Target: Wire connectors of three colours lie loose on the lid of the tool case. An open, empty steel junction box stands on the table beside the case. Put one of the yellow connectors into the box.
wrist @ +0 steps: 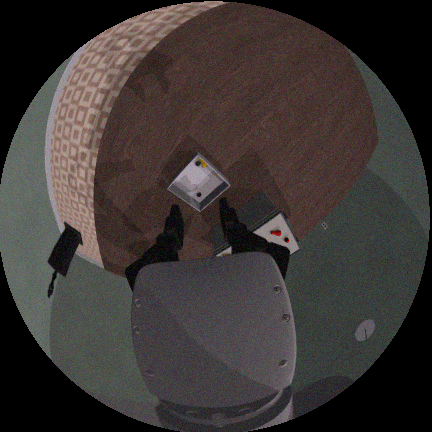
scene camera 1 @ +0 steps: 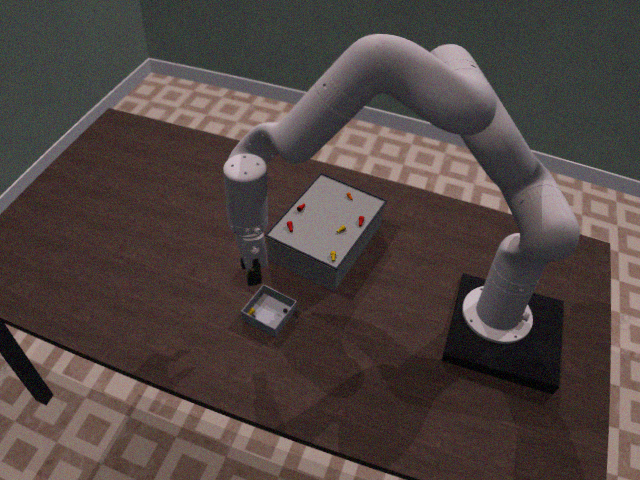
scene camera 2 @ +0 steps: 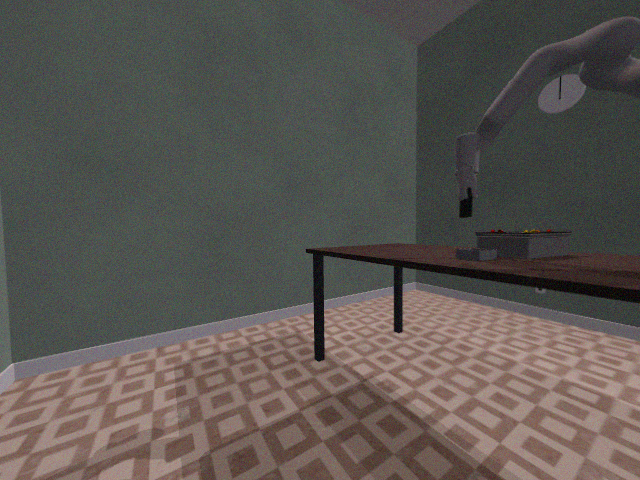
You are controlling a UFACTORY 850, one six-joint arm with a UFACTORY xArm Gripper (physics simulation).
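A yellow connector point(scene camera 1: 251, 311) point(wrist: 202, 163) lies inside the open steel junction box point(scene camera 1: 273, 328) point(wrist: 215, 191), near one corner. The box also shows in scene camera 2 point(scene camera 2: 473, 254), on the table. My gripper point(scene camera 1: 252, 279) point(scene camera 2: 465, 214) point(wrist: 199, 210) is open, with nothing between its fingers, and hangs above the table near the box. Two more yellow connectors point(scene camera 1: 341, 229) point(scene camera 1: 333, 255) lie on the lid of the tool case point(scene camera 1: 320, 206) point(scene camera 2: 501, 245). Three red connectors point(scene camera 1: 300, 207) point(scene camera 1: 290, 226) point(scene camera 1: 361, 221) and an orange connector point(scene camera 1: 349, 196) also lie on the lid.
The tool case stands beside the box, taller than it, on the dark wooden table point(scene camera 1: 170, 217) point(scene camera 2: 392, 253) point(wrist: 300, 100). My arm's base stands on a black plate point(scene camera 1: 506, 366) at the right in scene camera 1. A round clock point(scene camera 2: 550, 98) point(wrist: 365, 330) hangs on the wall.
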